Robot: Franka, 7 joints.
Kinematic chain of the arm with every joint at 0, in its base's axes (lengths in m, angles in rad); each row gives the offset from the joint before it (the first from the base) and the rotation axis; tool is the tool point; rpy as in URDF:
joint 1: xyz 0 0 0.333 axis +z
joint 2: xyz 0 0 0 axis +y
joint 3: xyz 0 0 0.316 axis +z
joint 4: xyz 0.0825 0 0 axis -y
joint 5: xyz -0.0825 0 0.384 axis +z
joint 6: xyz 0 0 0 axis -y
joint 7: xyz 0.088 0 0 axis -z
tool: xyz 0 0 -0.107 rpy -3.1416 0 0
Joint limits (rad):
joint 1: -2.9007..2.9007
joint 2: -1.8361..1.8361
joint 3: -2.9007..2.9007
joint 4: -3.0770..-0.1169
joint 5: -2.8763..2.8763
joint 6: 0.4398..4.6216
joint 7: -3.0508..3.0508
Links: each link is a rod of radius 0.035 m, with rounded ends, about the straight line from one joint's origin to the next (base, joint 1, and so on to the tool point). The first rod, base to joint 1, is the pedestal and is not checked.
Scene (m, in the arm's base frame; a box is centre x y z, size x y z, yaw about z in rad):
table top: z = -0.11
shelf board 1: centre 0.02 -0.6 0 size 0.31 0.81 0.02 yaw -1.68
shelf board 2: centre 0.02 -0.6 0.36 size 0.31 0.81 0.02 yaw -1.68
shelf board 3: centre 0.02 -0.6 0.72 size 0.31 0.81 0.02 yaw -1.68
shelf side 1: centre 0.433 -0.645 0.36 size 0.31 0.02 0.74 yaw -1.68
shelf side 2: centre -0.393 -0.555 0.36 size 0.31 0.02 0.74 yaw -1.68
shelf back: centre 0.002 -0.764 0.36 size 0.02 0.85 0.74 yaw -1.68
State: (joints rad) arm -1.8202 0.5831 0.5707 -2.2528 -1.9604 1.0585 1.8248
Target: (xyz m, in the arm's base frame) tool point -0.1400 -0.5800 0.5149
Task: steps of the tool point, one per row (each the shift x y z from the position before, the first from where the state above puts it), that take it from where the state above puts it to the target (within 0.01 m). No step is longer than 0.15 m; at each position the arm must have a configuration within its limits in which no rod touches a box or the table.
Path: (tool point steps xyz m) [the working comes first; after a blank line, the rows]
Joints at the target: -1.9894 0.2698 0.4370 -1.8786 -2.0522 1.0464 1.8248
Straight joint move there: touches shelf board 2.

1: 0.0274 0.1009 -0.0060
2: -0.0053 0.1008 0.0059
3: -0.0620 -0.0332 0.0985
4: -0.0569 0.0096 0.1068
5: -0.0409 0.0501 0.1025
6: -0.0084 -0.1058 0.0106
7: -0.0099 -0.1008 0.0000
8: -0.0144 -0.0916 -0.0106

